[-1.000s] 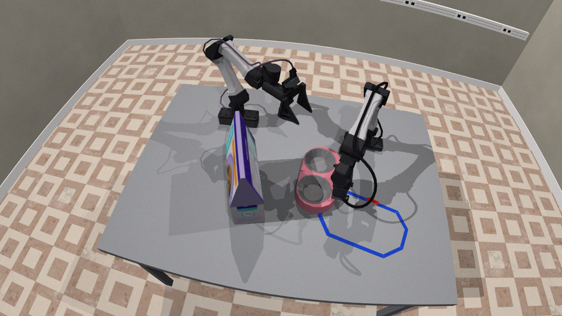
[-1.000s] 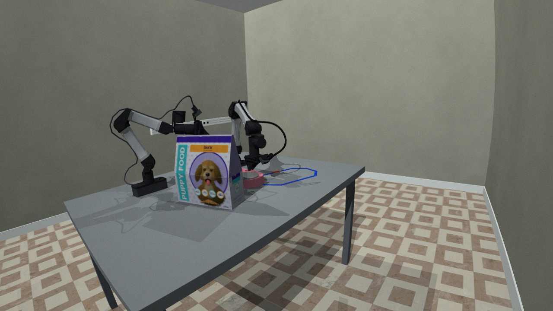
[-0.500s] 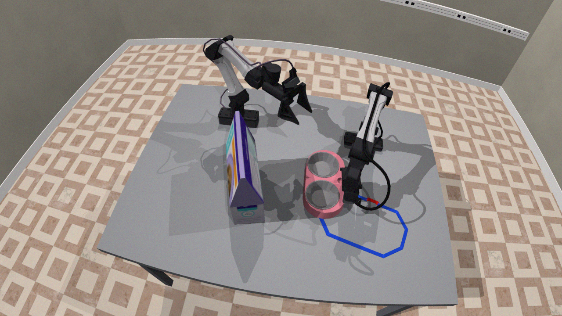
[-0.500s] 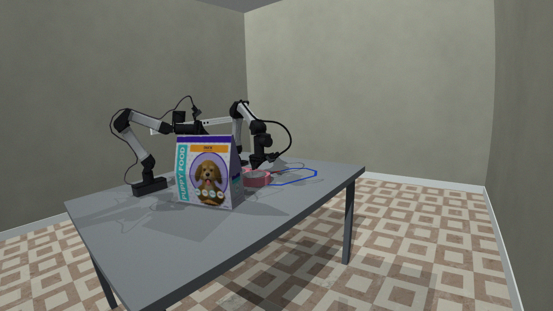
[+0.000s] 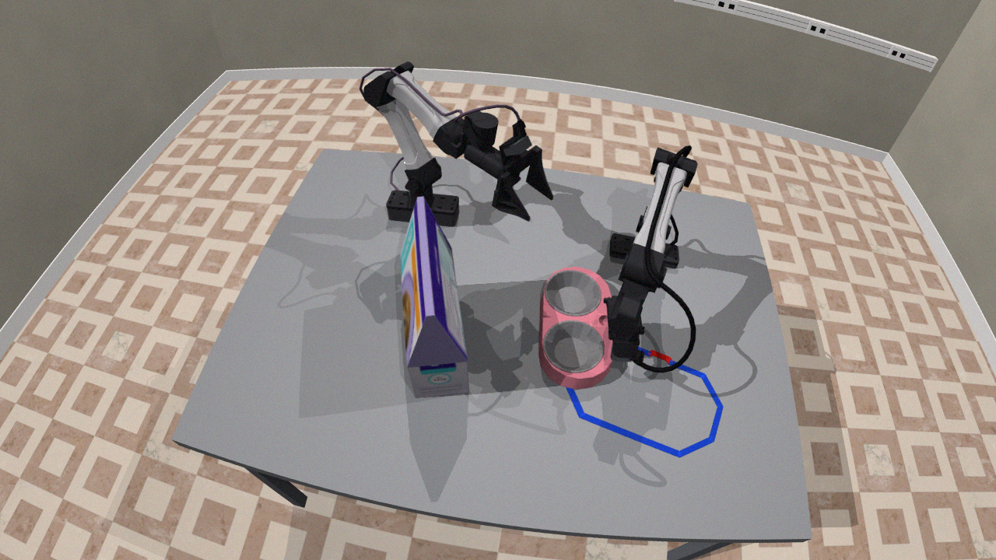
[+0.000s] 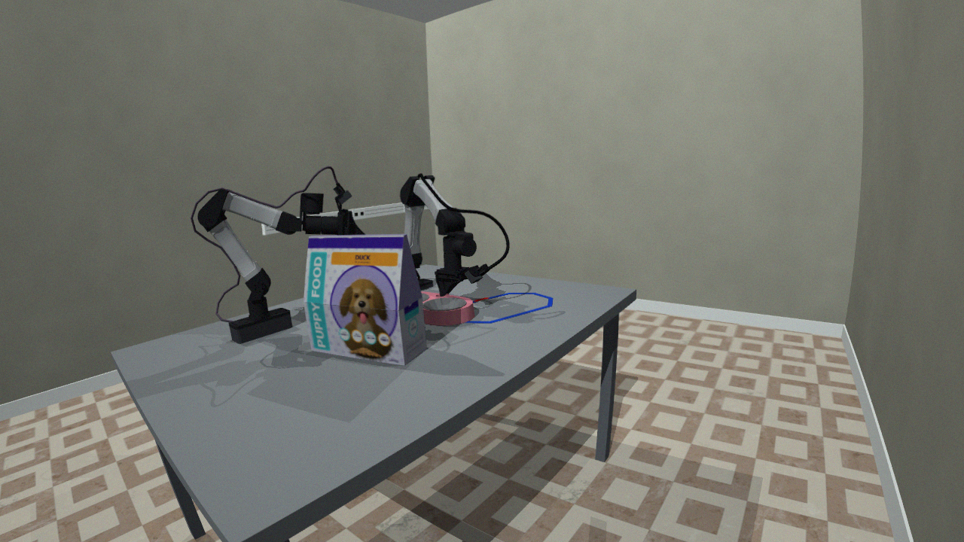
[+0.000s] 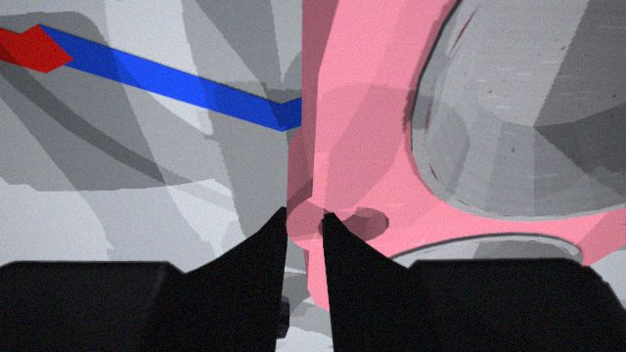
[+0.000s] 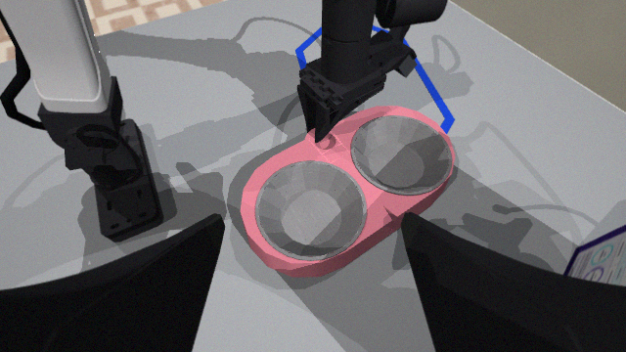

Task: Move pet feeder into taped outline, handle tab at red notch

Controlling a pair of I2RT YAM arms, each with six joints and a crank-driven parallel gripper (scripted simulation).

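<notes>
Right now my left hand is 8 cm to the left of the pink pet feeder, 3 cm above it and 1 cm short of it. Also, from my left hand: blue taped outline 16 cm ahead, 11 cm to the left, 4 cm below; puppy food bag 41 cm to the right, 11 cm ahead, 11 cm above.
</notes>
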